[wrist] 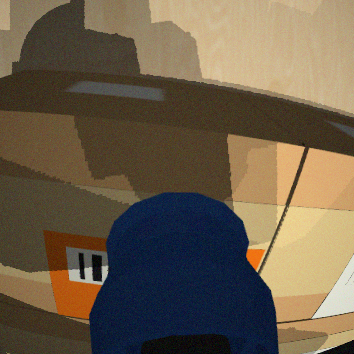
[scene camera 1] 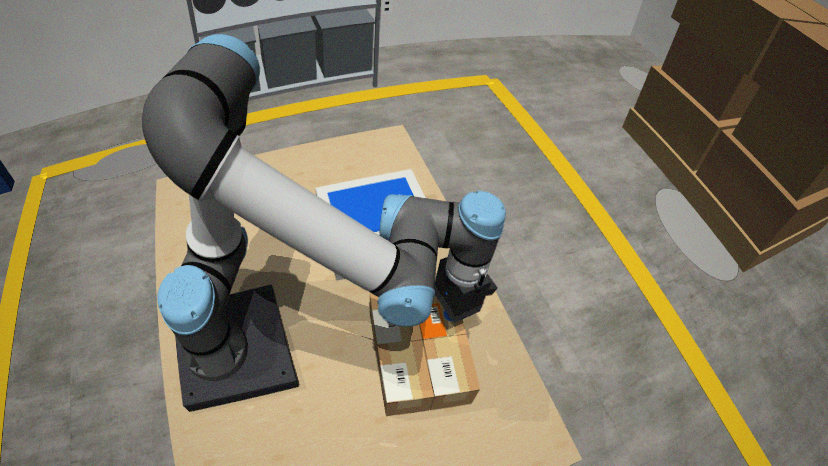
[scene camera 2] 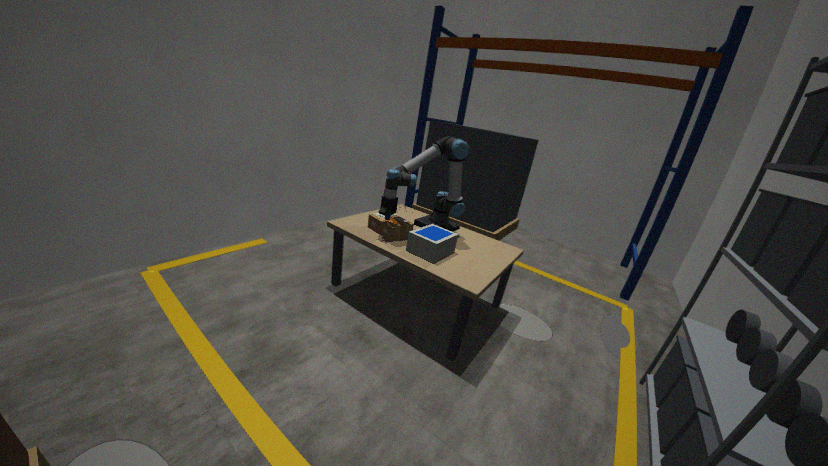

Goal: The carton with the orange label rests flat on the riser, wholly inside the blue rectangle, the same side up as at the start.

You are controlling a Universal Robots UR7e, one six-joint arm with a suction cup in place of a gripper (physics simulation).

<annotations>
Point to a riser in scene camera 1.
At 362,199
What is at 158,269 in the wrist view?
My suction cup.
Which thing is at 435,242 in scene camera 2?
A riser.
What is my suction cup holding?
Nothing.
</annotations>
